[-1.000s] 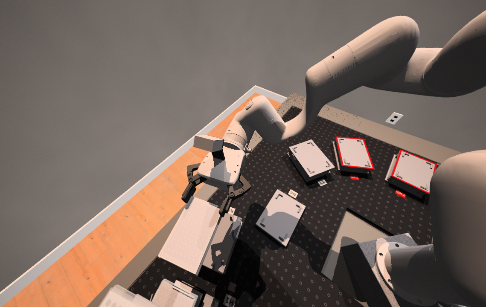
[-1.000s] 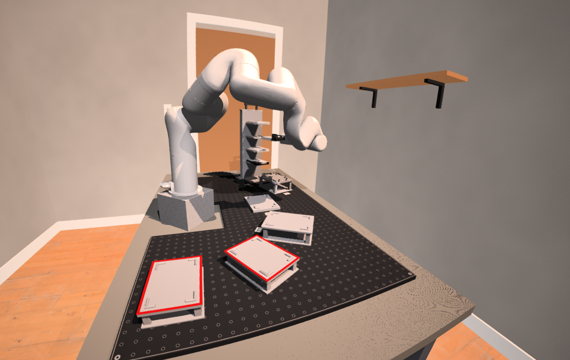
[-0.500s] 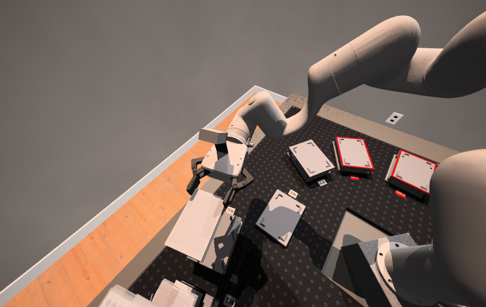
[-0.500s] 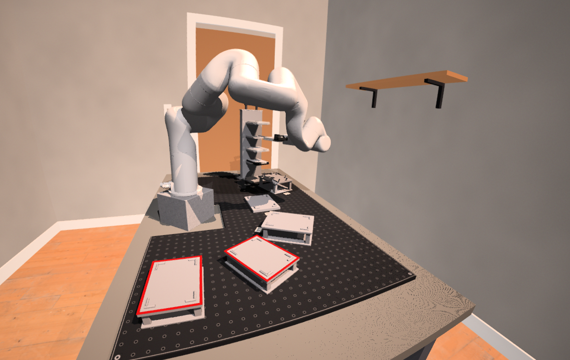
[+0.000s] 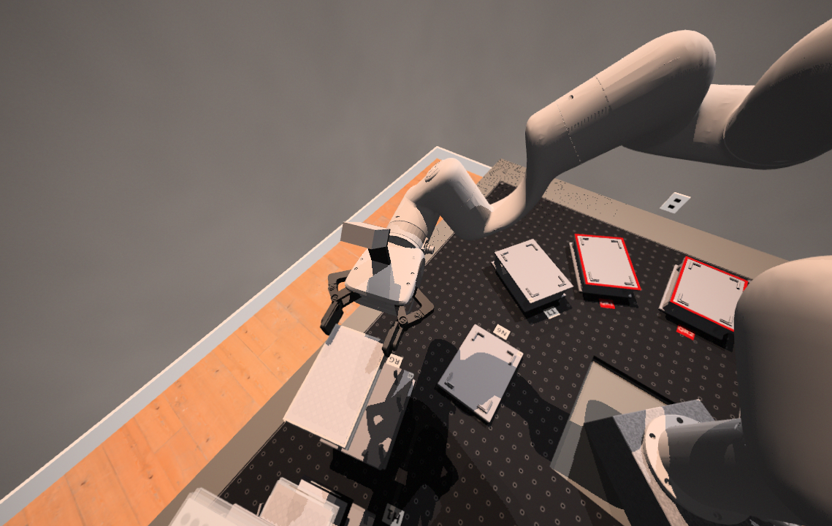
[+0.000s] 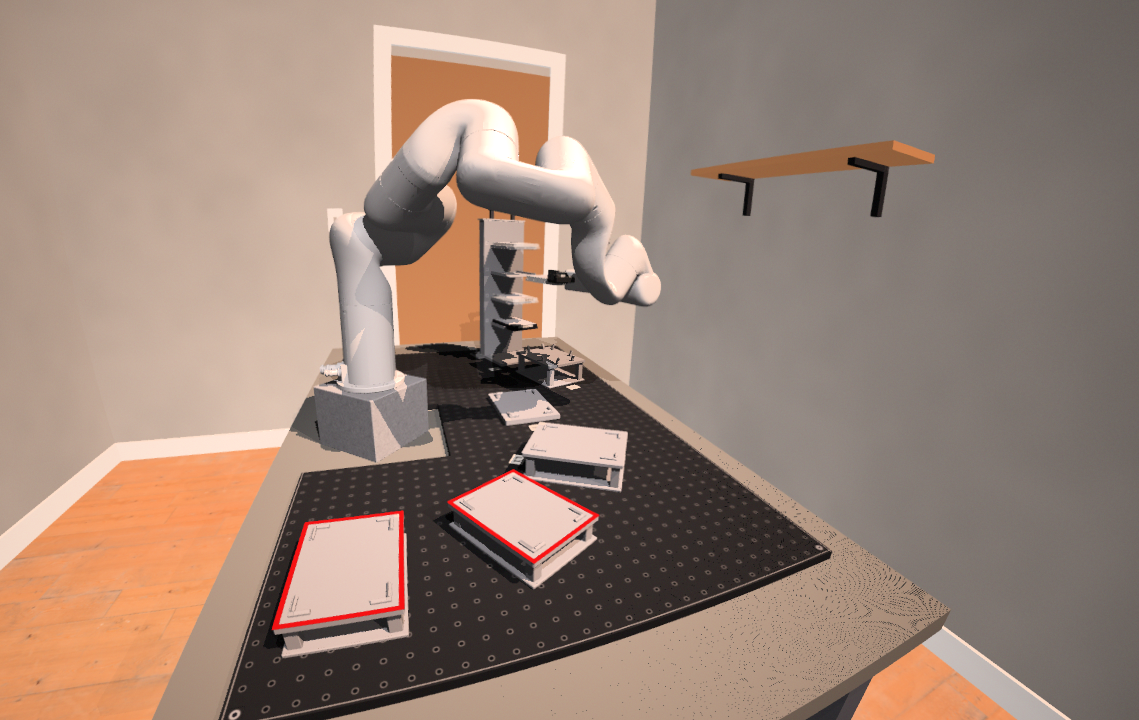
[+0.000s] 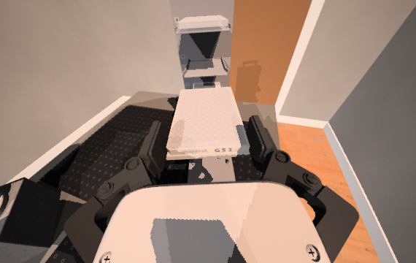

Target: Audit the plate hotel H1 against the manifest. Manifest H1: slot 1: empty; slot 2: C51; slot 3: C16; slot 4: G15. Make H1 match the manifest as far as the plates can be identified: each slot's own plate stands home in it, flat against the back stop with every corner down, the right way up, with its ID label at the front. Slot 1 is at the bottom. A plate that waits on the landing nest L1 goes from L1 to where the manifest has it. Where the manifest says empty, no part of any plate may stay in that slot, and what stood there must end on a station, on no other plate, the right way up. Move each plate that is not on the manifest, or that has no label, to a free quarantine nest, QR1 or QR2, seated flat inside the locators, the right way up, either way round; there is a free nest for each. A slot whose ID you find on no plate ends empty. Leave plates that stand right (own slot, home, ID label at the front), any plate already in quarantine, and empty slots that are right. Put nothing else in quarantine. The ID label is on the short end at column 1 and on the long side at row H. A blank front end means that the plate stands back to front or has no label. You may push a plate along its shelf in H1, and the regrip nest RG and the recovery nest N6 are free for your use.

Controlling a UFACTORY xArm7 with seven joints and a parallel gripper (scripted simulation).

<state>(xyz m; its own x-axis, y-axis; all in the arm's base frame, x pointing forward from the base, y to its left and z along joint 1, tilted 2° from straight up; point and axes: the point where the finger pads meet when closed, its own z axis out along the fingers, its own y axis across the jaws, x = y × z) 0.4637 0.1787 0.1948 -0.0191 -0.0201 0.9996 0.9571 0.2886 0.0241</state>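
The white well plate lies 20 mm behind my hand, 50 mm to the left of it and 20 mm below it. The rest, counted from my hand: regrip nest RG: 20 mm behind, 50 mm to the left, 230 mm below; clear plate labelled C51: 70 mm behind, 230 mm to the left, 90 mm below; RG label: 10 mm ahead, 50 mm to the right, 290 mm below.
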